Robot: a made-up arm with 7 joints. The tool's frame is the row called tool. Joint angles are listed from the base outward.
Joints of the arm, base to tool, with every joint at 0 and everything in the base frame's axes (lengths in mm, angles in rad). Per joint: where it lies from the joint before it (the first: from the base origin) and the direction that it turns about. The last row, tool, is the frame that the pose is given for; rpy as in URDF.
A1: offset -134 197.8 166.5 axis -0.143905 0.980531 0.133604
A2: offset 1.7 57.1 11 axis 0.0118 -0.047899 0.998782
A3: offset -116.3 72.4 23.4 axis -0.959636 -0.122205 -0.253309
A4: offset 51 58.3 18.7 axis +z
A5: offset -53 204.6 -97.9 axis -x
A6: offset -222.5 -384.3 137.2 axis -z
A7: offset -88 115.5 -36.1 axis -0.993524 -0.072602 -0.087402
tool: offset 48.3 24 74.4 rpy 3.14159 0 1.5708
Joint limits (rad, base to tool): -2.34..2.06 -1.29..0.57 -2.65..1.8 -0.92..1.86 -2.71..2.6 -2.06..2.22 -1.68..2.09
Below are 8 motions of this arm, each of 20 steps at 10 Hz.
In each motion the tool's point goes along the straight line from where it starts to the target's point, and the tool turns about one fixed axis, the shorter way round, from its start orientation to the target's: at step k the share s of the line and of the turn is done. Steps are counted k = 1, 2, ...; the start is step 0. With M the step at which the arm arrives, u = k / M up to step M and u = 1 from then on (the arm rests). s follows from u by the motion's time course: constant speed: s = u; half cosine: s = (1 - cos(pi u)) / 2; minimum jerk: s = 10 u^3 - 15 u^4 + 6 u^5.
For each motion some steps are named. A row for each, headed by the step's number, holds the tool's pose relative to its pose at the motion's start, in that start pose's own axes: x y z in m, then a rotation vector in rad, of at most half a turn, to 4 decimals.
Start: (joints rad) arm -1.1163 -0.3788 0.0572 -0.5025 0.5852 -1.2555 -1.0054
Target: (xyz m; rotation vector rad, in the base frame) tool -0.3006 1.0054 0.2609 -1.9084 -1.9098 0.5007
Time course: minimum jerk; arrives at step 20
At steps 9, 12, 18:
9: 0.0775 0.1078 0.0773 0.3537 -0.2271 0.2180
12: 0.1300 0.1808 0.1297 0.5934 -0.3809 0.3656
18: 0.1889 0.2626 0.1884 0.8620 -0.5533 0.5311

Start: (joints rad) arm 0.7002 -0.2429 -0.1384 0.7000 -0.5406 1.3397 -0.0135
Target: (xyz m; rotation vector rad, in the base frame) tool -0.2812 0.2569 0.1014 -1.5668 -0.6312 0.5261
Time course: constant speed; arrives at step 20
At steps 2, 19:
2: 0.0048 0.0007 0.0084 0.0470 0.0189 -0.0368
19: 0.0452 0.0070 0.0795 0.4463 0.1797 -0.3498

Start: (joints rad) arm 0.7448 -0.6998 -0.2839 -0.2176 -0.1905 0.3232 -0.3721
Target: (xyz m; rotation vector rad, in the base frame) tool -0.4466 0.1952 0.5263 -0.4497 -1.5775 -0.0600
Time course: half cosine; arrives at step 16
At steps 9, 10, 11, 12, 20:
9: -0.1615 0.1055 -0.1539 0.8682 -0.0174 -1.0007
10: -0.1868 0.1220 -0.1780 1.0044 -0.0201 -1.1577
11: -0.2102 0.1373 -0.2003 1.1300 -0.0226 -1.3025
12: -0.2307 0.1506 -0.2198 1.2401 -0.0248 -1.4294
20: -0.2703 0.1765 -0.2575 1.4529 -0.0290 -1.6746

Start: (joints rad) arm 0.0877 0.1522 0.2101 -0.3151 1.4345 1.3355 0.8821
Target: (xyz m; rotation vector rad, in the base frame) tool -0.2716 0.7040 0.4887 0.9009 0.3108 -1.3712
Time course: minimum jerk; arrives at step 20
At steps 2, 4, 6, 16, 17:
2: 0.0001 0.0010 0.0005 -0.0060 0.0026 -0.0062
4: 0.0005 0.0065 0.0032 -0.0404 0.0174 -0.0419
6: 0.0014 0.0184 0.0091 -0.1138 0.0489 -0.1179
16: 0.0083 0.1063 0.0523 -0.6573 0.2825 -0.6809
17: 0.0086 0.1098 0.0540 -0.6791 0.2919 -0.7036

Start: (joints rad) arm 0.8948 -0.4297 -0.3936 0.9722 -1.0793 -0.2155 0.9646
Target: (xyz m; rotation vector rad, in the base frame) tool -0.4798 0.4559 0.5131 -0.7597 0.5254 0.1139
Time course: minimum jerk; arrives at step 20
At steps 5, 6, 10, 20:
5: 0.0367 0.0044 -0.0109 0.0817 0.2081 0.1225
6: 0.0578 0.0069 -0.0171 0.1287 0.3278 0.1930
10: 0.1772 0.0213 -0.0524 0.3945 1.0050 0.5917
20: 0.3545 0.0426 -0.1049 0.7890 2.0099 1.1834

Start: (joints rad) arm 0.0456 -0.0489 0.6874 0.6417 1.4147 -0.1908 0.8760
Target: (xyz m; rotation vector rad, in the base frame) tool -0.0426 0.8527 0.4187 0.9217 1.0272 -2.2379
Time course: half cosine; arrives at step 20
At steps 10, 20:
10: -0.0915 0.2422 0.2163 0.2981 0.5817 -0.4034
20: -0.1830 0.4844 0.4325 0.5962 1.1635 -0.8068

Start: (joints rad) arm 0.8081 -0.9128 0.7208 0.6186 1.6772 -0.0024 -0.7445
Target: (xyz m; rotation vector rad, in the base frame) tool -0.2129 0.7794 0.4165 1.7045 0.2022 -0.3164
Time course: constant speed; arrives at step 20
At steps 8, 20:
8: -0.0590 -0.0598 0.1042 -0.0650 0.3458 0.8715
20: -0.1475 -0.1495 0.2605 -0.1624 0.8646 2.1787

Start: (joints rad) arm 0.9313 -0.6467 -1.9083 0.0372 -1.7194 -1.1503 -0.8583
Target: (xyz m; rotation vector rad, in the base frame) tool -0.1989 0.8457 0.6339 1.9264 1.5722 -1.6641
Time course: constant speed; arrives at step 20
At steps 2, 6, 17, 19, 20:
2: -0.0076 0.0021 0.0131 -0.1009 0.1263 0.0190
6: -0.0229 0.0064 0.0393 -0.3028 0.3790 0.0569
17: -0.0649 0.0181 0.1114 -0.8579 1.0739 0.1611
19: -0.0725 0.0203 0.1246 -0.9589 1.2002 0.1800
20: -0.0763 0.0213 0.1311 -1.0093 1.2634 0.1895

